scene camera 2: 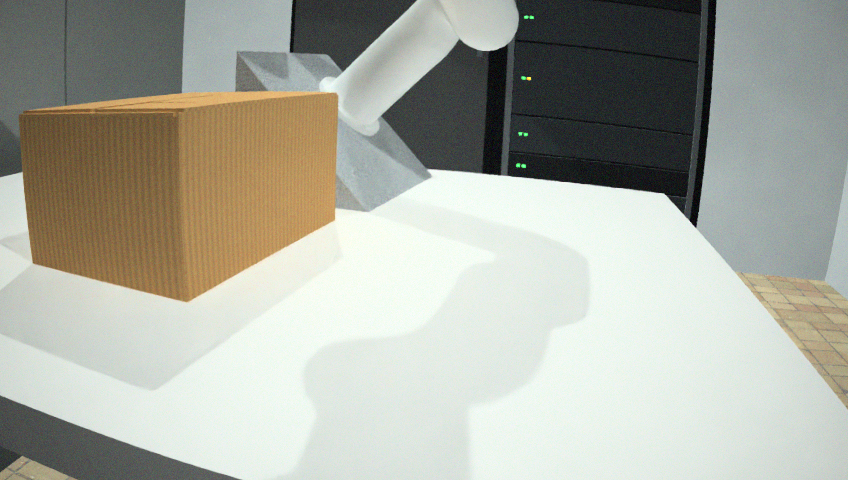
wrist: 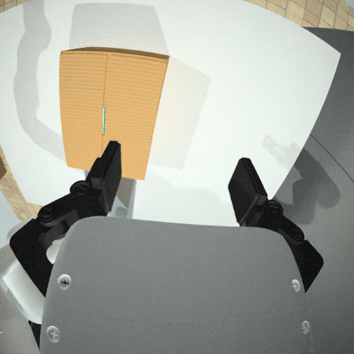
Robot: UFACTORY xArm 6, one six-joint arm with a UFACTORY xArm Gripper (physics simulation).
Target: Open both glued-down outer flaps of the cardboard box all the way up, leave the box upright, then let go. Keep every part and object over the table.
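Where they show: arm's base, link origin: (scene camera 2: pixel 347 107).
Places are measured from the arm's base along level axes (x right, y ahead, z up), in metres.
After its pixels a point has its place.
The cardboard box (scene camera 2: pixel 178 196) {x -0.092, y 0.553, z -0.033 m} (wrist: pixel 110 115) stands upright on the white table (scene camera 2: pixel 624 356) {x -0.433, y 0.518, z -0.121 m} (wrist: pixel 250 100). Its two outer flaps lie flat and closed, meeting at a seam along the middle of the top. In the wrist view the left flap (wrist: pixel 82 110) and the right flap (wrist: pixel 134 110) show, with a short thin pale and teal strip (wrist: pixel 104 120) in the seam between them. My gripper (wrist: pixel 178 164) is open and empty, above the table; in the wrist view its left finger overlaps the near edge of the box. The gripper does not show in the scene view.
A grey angular block (scene camera 2: pixel 380 169) {x -0.085, y 0.068, z -0.086 m} stands behind the box, by the white arm (scene camera 2: pixel 398 65) {x -0.098, y 0.044, z 0.072 m}. A dark rack with small green lights (scene camera 2: pixel 606 89) stands beyond the table. Shadows of the arm and box fall on the table. The table's edge runs along the right of the wrist view.
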